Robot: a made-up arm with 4 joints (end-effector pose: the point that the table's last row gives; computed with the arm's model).
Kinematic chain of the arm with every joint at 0, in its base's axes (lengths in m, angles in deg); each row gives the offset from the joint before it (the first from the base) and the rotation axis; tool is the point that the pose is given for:
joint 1: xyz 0 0 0.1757 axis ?
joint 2: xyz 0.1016 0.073 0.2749 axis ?
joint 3: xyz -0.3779 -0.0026 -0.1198 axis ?
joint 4: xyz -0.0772 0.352 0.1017 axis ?
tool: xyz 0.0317 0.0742 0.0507
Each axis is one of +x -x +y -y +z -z.
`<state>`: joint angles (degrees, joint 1 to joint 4).
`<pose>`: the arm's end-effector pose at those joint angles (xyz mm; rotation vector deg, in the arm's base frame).
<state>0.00 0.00 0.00 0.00</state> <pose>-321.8 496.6 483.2 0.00 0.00 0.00</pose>
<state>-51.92 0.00 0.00 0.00</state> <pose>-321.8 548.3 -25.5 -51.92 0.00 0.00</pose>
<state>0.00 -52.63 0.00 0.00</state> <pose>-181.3 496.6 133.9 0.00 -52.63 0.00</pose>
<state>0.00 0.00 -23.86 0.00</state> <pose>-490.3 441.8 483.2 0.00 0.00 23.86</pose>
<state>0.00 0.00 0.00 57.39</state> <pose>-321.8 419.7 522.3 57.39 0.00 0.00</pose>
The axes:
joint 1: +x
joint 2: +y
joint 3: -z
joint 4: +x

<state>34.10 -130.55 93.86 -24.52</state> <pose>61.6 -111.4 493.8 108.04 -61.71 -89.90</pose>
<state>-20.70 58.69 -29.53 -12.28</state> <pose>-213.5 690.1 794.8 -14.45 59.14 22.59</pose>
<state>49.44 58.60 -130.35 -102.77</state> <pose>-319.6 -723.7 514.0 31.86 -98.49 53.36</pose>
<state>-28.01 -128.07 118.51 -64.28</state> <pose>137.9 71.6 512.2 47.50 -40.61 -63.60</pose>
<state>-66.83 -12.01 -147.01 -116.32</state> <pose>-402.6 -48.9 437.7 47.12 71.84 -143.90</pose>
